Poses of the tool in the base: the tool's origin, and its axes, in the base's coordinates. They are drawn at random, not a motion.
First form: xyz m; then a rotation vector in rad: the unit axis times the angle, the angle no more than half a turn.
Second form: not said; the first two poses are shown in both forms.
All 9 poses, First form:
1: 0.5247, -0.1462, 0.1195, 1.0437, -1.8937, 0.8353
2: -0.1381, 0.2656, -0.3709, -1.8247, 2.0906, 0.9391
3: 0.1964, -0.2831, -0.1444, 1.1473, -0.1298, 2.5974
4: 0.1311, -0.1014, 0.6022, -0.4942, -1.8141, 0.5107
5: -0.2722, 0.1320, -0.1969, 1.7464, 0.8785, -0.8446
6: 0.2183, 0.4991, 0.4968, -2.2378, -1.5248, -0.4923
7: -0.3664, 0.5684, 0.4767, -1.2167, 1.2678, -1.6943
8: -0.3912, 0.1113, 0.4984, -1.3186, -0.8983, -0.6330
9: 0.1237, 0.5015, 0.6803, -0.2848, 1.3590, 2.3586
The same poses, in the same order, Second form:
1: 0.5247, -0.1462, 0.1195, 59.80, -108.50, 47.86
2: -0.1381, 0.2656, -0.3709, -104.55, 119.78, 53.81
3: 0.1964, -0.2831, -0.1444, 65.74, -7.44, 148.82
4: 0.1311, -0.1014, 0.6022, -28.32, -103.94, 29.26
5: -0.2722, 0.1320, -0.1969, 100.06, 50.33, -48.39
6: 0.2183, 0.4991, 0.4968, -128.22, -87.36, -28.21
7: -0.3664, 0.5684, 0.4767, -69.71, 72.64, -97.08
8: -0.3912, 0.1113, 0.4984, -75.55, -51.47, -36.27
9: 0.1237, 0.5015, 0.6803, -16.32, 77.86, 135.14
